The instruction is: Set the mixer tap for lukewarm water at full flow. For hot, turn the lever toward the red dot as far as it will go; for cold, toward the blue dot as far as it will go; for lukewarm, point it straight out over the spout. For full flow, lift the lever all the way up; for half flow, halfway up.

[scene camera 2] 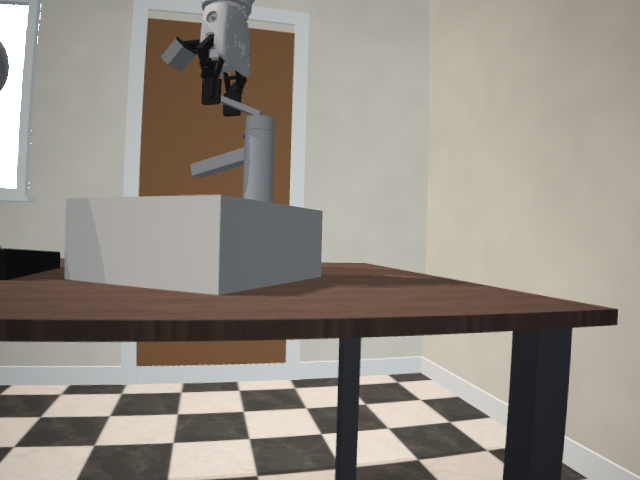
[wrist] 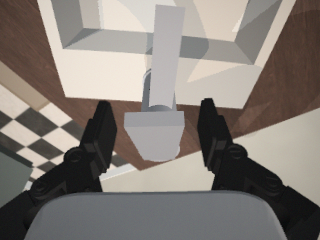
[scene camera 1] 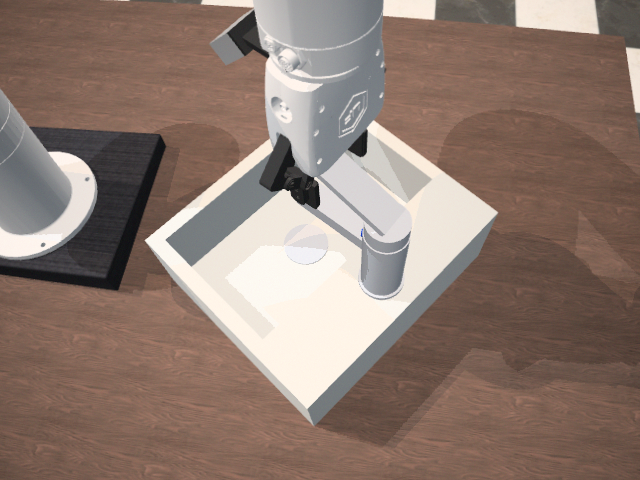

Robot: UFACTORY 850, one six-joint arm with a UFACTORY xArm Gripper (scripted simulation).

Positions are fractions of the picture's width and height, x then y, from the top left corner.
Observation:
In view: the gripper (scene camera 1: 0.51, 0.36) and a grey mixer tap (scene camera 1: 0.59, 0.58).
The gripper shows as well in scene camera 2 (scene camera 2: 0.35, 0.23) and in the wrist view (wrist: 0.49, 0.47). The grey mixer tap is seen too in scene camera 2 (scene camera 2: 0.40, 0.33) and in the wrist view (wrist: 0.50, 0.39).

